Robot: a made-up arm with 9 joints. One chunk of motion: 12 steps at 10 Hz.
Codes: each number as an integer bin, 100 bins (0 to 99) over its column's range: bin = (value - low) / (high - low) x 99, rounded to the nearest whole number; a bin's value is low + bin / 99 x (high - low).
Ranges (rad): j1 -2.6..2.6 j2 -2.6..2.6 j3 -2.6..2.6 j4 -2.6..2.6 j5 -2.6..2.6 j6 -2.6..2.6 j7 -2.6..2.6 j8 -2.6..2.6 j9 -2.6..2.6
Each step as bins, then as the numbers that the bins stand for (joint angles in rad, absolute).
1 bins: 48 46 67 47 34 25 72 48 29
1 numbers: -0.0788 -0.1838 0.9192 -0.1313 -0.8141 -1.2869 1.1818 -0.0788 -1.0768
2 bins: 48 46 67 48 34 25 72 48 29
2 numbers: -0.0788 -0.1838 0.9192 -0.0788 -0.8141 -1.2869 1.1818 -0.0788 -1.0768
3 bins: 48 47 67 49 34 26 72 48 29
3 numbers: -0.0788 -0.1313 0.9192 -0.0263 -0.8141 -1.2343 1.1818 -0.0788 -1.0768
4 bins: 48 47 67 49 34 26 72 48 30
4 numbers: -0.0788 -0.1313 0.9192 -0.0263 -0.8141 -1.2343 1.1818 -0.0788 -1.0242
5 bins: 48 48 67 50 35 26 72 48 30
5 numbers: -0.0788 -0.0788 0.9192 0.0263 -0.7616 -1.2343 1.1818 -0.0788 -1.0242
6 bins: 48 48 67 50 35 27 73 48 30
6 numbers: -0.0788 -0.0788 0.9192 0.0263 -0.7616 -1.1818 1.2343 -0.0788 -1.0242
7 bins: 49 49 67 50 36 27 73 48 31
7 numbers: -0.0263 -0.0263 0.9192 0.0263 -0.7091 -1.1818 1.2343 -0.0788 -0.9717
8 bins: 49 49 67 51 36 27 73 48 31
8 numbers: -0.0263 -0.0263 0.9192 0.0788 -0.7091 -1.1818 1.2343 -0.0788 -0.9717
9 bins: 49 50 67 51 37 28 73 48 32
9 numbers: -0.0263 0.0263 0.9192 0.0788 -0.6566 -1.1293 1.2343 -0.0788 -0.9192
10 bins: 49 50 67 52 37 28 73 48 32
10 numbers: -0.0263 0.0263 0.9192 0.1313 -0.6566 -1.1293 1.2343 -0.0788 -0.9192
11 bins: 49 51 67 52 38 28 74 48 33
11 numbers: -0.0263 0.0788 0.9192 0.1313 -0.6040 -1.1293 1.2869 -0.0788 -0.8667
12 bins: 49 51 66 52 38 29 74 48 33
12 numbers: -0.0263 0.0788 0.8667 0.1313 -0.6040 -1.0768 1.2869 -0.0788 -0.8667
